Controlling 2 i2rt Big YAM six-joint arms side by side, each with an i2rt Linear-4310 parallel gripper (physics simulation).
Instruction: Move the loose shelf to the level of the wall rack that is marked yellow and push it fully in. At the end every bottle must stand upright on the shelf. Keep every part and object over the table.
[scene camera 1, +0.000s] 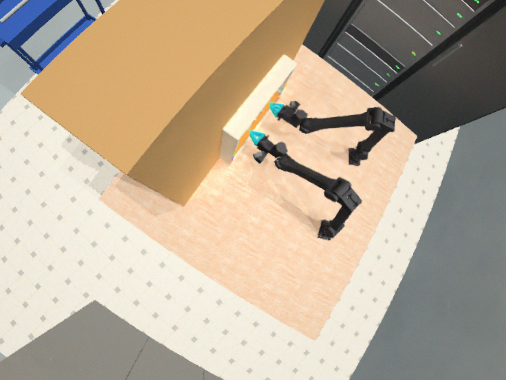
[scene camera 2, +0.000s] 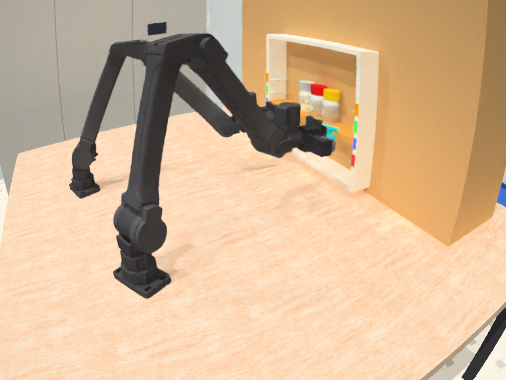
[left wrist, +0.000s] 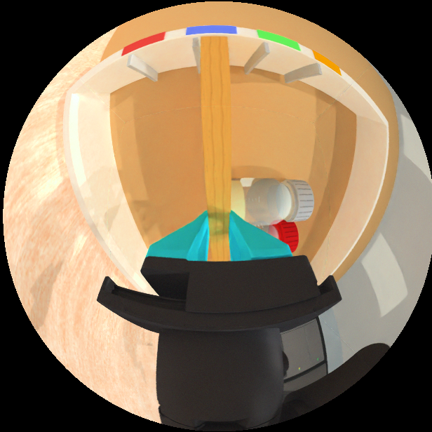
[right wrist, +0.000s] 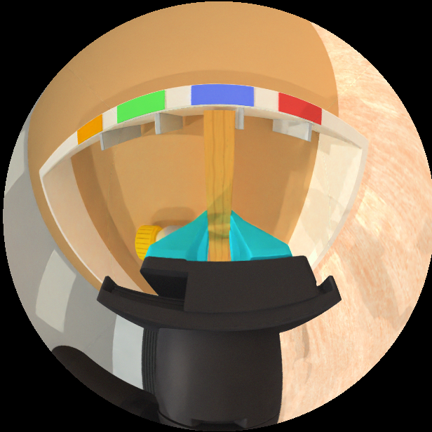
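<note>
The loose wooden shelf lies level in the white wall rack, its ends beside the blue marks. The yellow-orange mark is the top one, two marks higher. Bottles with a grey cap, a red cap and a yellow cap stand upright on the shelf. My left gripper and right gripper are both shut on its front edge.
The rack is set against a large tan block on the wooden table. Green and red marks flank the blue. Grey support rails line the rack's sides.
</note>
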